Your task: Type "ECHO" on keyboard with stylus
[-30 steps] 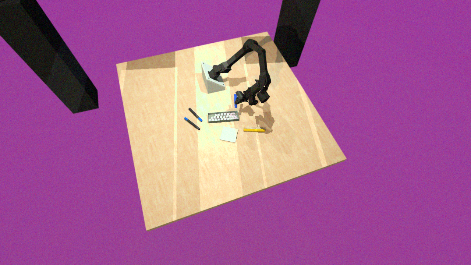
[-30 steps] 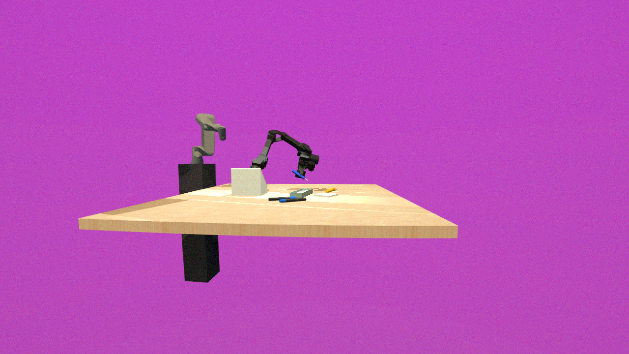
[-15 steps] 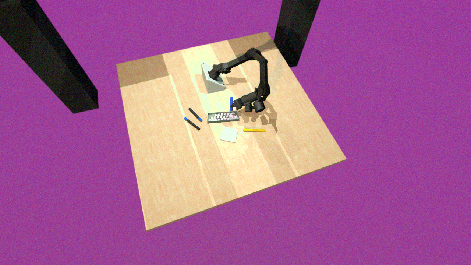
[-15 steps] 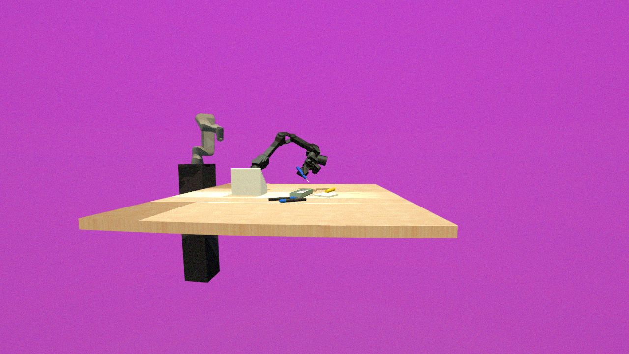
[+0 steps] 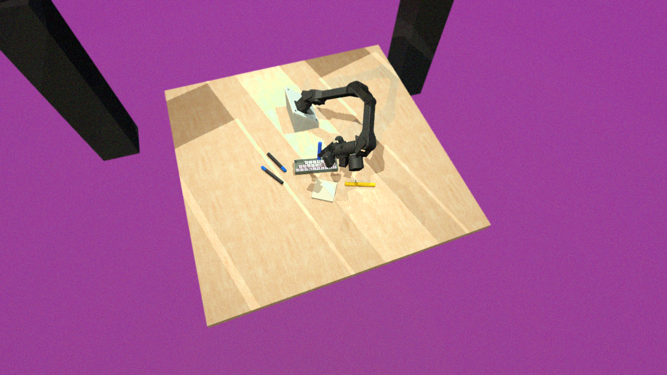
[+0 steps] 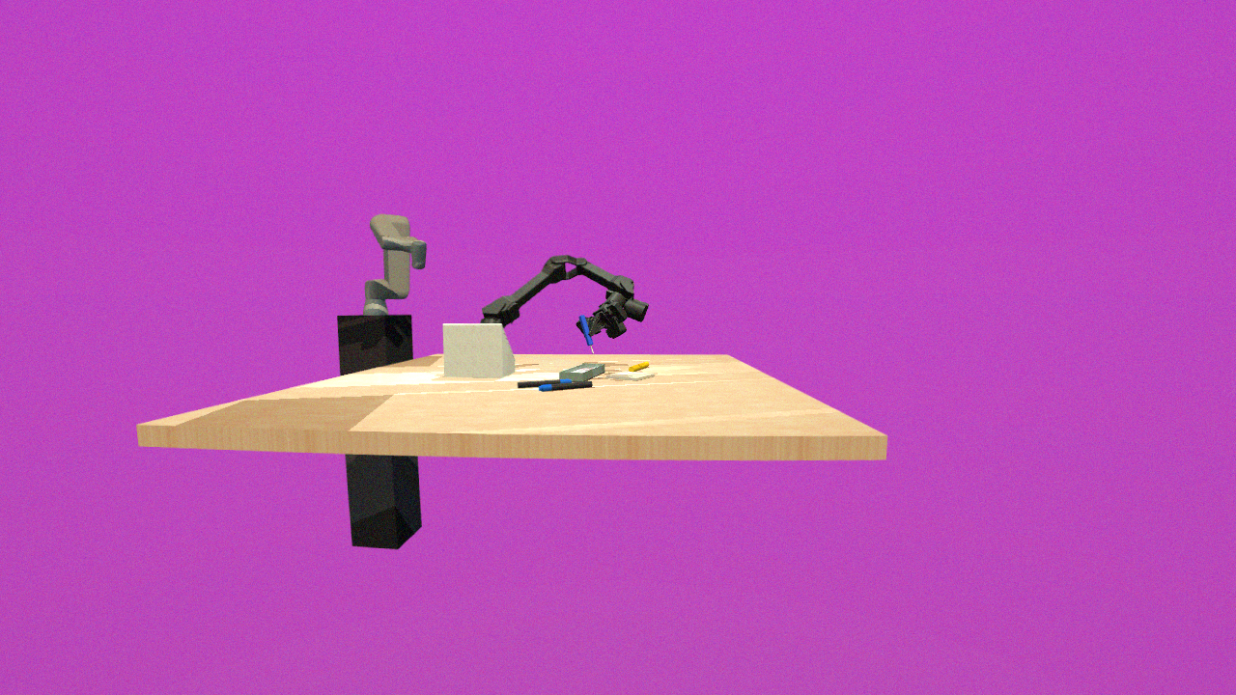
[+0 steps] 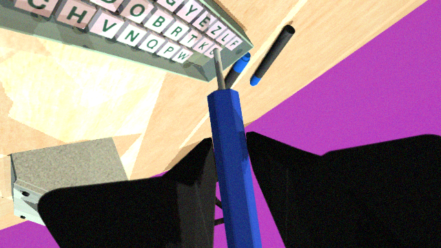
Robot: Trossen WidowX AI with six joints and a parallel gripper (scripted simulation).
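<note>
The stylus tip lies 40 mm below my gripper tip, 20 mm ahead of it and 10 mm to the right of it. From my gripper tip the other things lie so: stylus (10 mm below, 10 mm ahead); notepad (130 mm ahead, 120 mm below, 10 mm to the right); yellow pencil (160 mm to the left, 150 mm ahead, 110 mm below).
</note>
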